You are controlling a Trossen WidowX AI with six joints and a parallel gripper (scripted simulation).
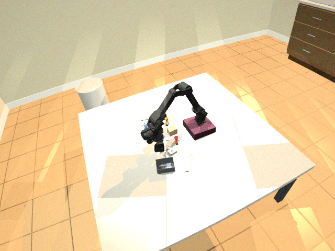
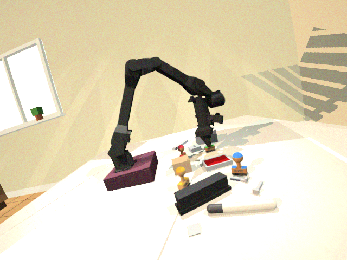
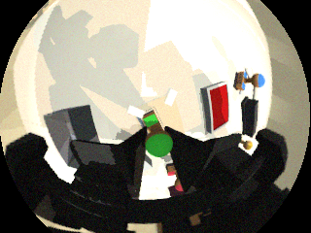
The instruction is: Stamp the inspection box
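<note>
Now: the green-knobbed stamp right at my gripper tip. Also, from my gripper tip: red ink pad (13 cm to the right, 2 cm below, 1 cm behind); then red-knobbed stamp (12 cm behind, 1 cm to the right); then pale card (3 cm below, 2 cm behind, 1 cm to the right).
</note>
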